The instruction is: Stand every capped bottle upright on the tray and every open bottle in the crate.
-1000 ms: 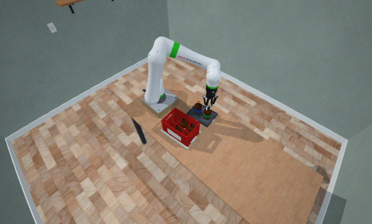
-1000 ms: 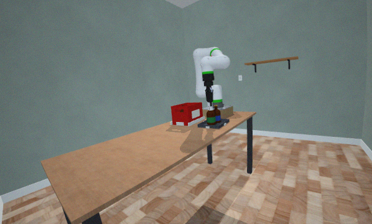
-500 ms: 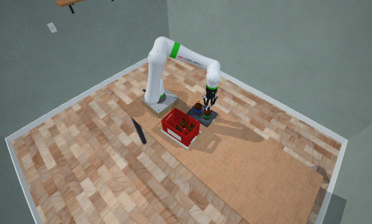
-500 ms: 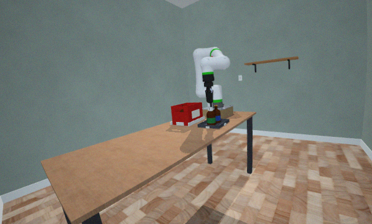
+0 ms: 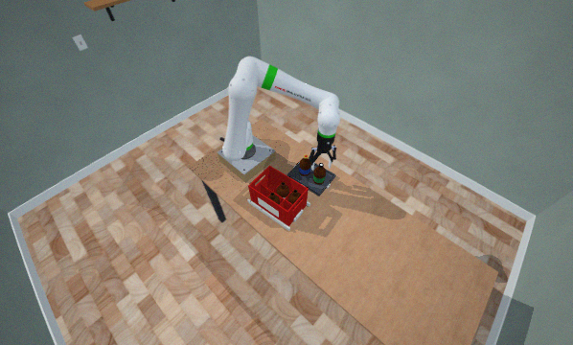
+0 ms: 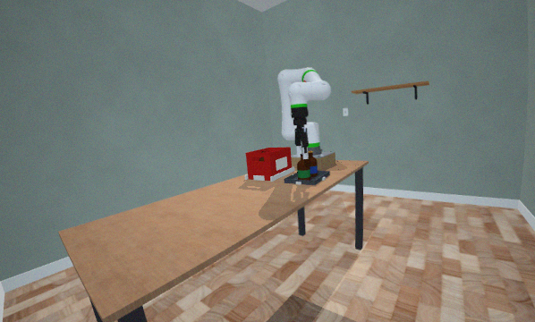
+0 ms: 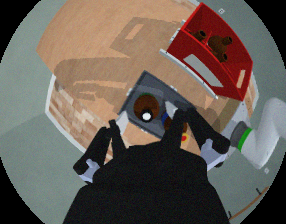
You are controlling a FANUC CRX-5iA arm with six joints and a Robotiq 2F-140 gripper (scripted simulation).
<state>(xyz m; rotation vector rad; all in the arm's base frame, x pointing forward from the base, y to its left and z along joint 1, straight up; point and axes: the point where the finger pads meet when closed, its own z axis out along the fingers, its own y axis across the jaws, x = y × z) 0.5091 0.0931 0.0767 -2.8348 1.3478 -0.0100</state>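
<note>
The capped brown bottle is 11 cm behind my hand, 8 cm below it and 2 cm to the left of it. From my hand the other things lie so: crate: 28 cm to the right, 13 cm behind, 8 cm below; then dark tray: 15 cm below, 6 cm behind, 1 cm to the left.
</note>
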